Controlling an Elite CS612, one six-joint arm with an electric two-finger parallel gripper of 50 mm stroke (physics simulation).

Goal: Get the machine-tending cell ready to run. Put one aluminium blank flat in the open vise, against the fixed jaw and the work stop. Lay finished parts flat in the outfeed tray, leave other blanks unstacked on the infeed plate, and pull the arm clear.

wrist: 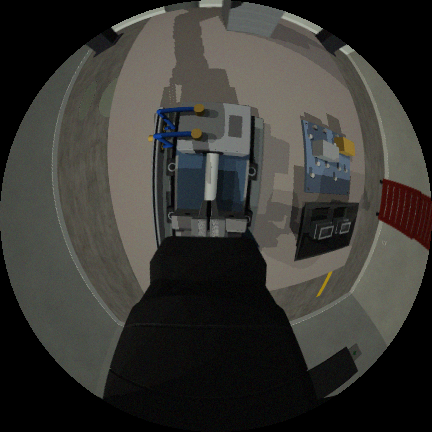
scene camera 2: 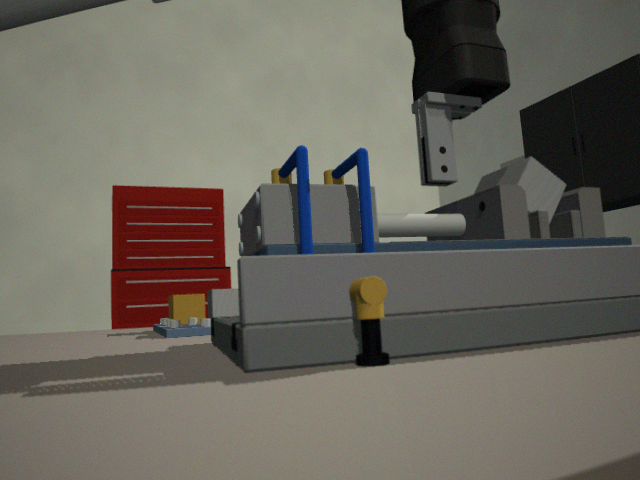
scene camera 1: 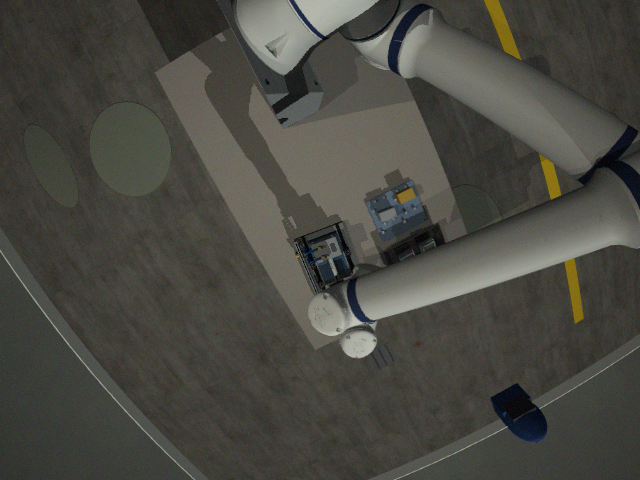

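Seen in the pictures: gripper, fingertip midpoint: (wrist: 208, 208) (scene camera 2: 439, 183) (scene camera 1: 337, 278); arm's base at its link origin: (scene camera 1: 267, 36).
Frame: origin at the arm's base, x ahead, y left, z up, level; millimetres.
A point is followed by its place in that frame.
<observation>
The grey vise jaws (scene camera 2: 511, 209) @[y -151, x 695, z -317 mm] stand on the machine bed. A silver aluminium blank (scene camera 2: 542, 184) @[y -138, x 739, z -295 mm] sits tilted between them, corner up, not flat. The fixed jaw's contact and the work stop cannot be made out. My gripper (scene camera 2: 438, 181) @[y -101, x 677, z -288 mm] (wrist: 208, 208) @[y -101, x 677, z -288 mm] is shut and empty, above the vise and to the left of the blank in the second scene view. The arm hides the blank in the wrist view. A silver blank (scene camera 1: 386, 214) @[y 153, x 559, z -350 mm] (scene camera 2: 223, 303) @[y 128, x 555, z -366 mm] (wrist: 326, 151) @[y 140, x 570, z -351 mm] lies on the blue infeed plate (scene camera 1: 398, 227) @[y 185, x 635, z -389 mm] (wrist: 327, 185) @[y 188, x 644, z -388 mm]. Two pocketed parts (wrist: 320, 232) @[y 149, x 750, z -349 mm] (wrist: 341, 229) @[y 259, x 755, z -359 mm] lie in the black outfeed tray (wrist: 320, 250) @[y 185, x 809, z -360 mm].
A yellow block (scene camera 1: 405, 195) @[y 243, x 525, z -352 mm] (scene camera 2: 187, 308) @[y 217, x 527, z -370 mm] (wrist: 345, 146) @[y 225, x 535, z -353 mm] lies on the infeed plate beside the blank. The grey cylinder housing (scene camera 2: 330, 214) @[y -138, x 574, z -319 mm] (wrist: 237, 145) @[y -65, x 600, z -301 mm], with raised blue hoses (scene camera 2: 303, 201) @[y -164, x 549, z -317 mm] (wrist: 177, 134) @[y -135, x 588, z -287 mm], stands behind a white rod (scene camera 2: 421, 225) @[y -106, x 655, z -320 mm] (wrist: 211, 175) @[y -97, x 639, z -311 mm]. My forearm (scene camera 1: 465, 268) @[y 105, x 508, z 289 mm] crosses over the tray's edge.
</observation>
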